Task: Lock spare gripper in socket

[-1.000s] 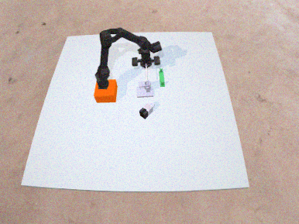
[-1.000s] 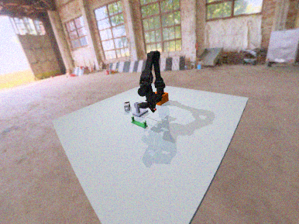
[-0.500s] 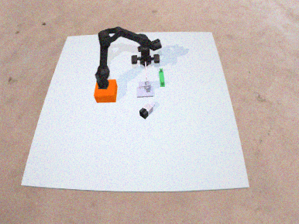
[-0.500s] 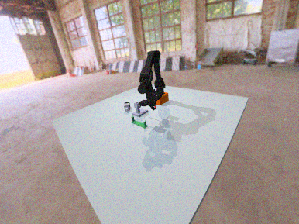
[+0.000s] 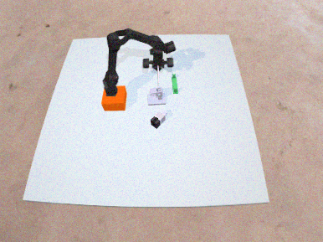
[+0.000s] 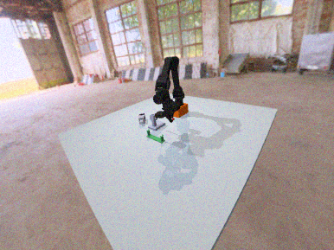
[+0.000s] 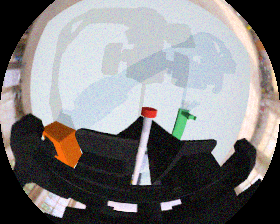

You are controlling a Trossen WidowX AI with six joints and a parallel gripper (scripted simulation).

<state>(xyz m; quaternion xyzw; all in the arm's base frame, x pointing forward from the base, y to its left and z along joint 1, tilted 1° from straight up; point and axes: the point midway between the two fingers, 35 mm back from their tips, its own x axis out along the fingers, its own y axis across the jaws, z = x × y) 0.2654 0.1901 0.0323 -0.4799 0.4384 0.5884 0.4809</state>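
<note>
The green bar is 11 cm ahead of my gripper tip, 4 cm to the right of it and 6 cm below it. The rest, counted from my gripper tip: spare gripper (4 cm ahead, 32 cm to the right, 6 cm below); then mount (1 cm ahead, 17 cm to the right, 3 cm below).
</note>
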